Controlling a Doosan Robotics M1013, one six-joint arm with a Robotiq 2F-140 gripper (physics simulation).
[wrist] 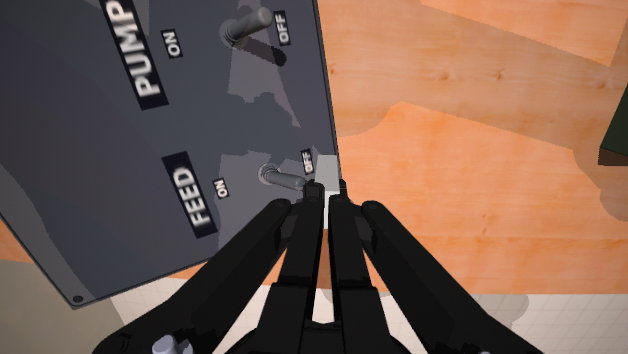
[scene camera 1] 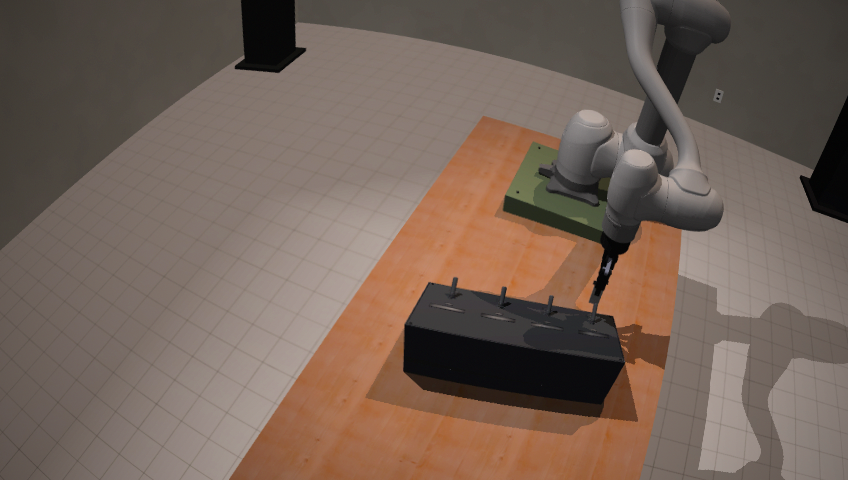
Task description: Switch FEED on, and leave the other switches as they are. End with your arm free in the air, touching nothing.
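Where they show: gripper, fingertip midpoint: (wrist: 327,169) (scene camera 1: 593,301); arm's base at its link origin: (scene camera 1: 574,183).
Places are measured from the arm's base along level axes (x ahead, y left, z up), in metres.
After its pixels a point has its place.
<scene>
The dark switch box (scene camera 1: 511,359) @(x 0.812, y -0.058, z 0.080 m) (wrist: 75,125) @(x 0.734, y 0.047, z 0.097 m) stands on the table. The FEED lever (scene camera 1: 594,311) @(x 0.598, y 0.115, z 0.065 m) (wrist: 285,179) @(x 0.593, y 0.112, z 0.068 m) is at the box's right end in the scene view and leans toward its OFF label (wrist: 307,161) @(x 0.579, y 0.114, z 0.022 m); its ON label (wrist: 220,188) @(x 0.655, y 0.120, z 0.061 m) is on the opposite side. The PUMP lever (scene camera 1: 550,305) @(x 0.611, y -0.002, z 0.062 m) (wrist: 250,25) @(x 0.601, y -0.002, z 0.070 m) also leans toward OFF. My gripper (scene camera 1: 595,295) @(x 0.558, y 0.110, z 0.056 m) (wrist: 327,169) @(x 0.558, y 0.110, z 0.056 m) is shut and empty, with its tips close to the FEED lever's tip, on the OFF side. I cannot tell whether they touch it.
Two more levers (scene camera 1: 503,296) @(x 0.620, y -0.121, z 0.063 m) (scene camera 1: 454,287) @(x 0.630, y -0.240, z 0.062 m) stand farther left on the box, their labels unreadable. The wooden table (scene camera 1: 333,380) @(x 0.919, y -0.441, z -0.054 m) (wrist: 465,185) @(x 0.374, y 0.190, z -0.054 m) extends around the box. My arm's green base plate (scene camera 1: 547,220) @(x 0.181, y -0.063, z -0.034 m) (wrist: 617,135) @(x 0.199, y 0.125, z -0.039 m) lies behind the box.
</scene>
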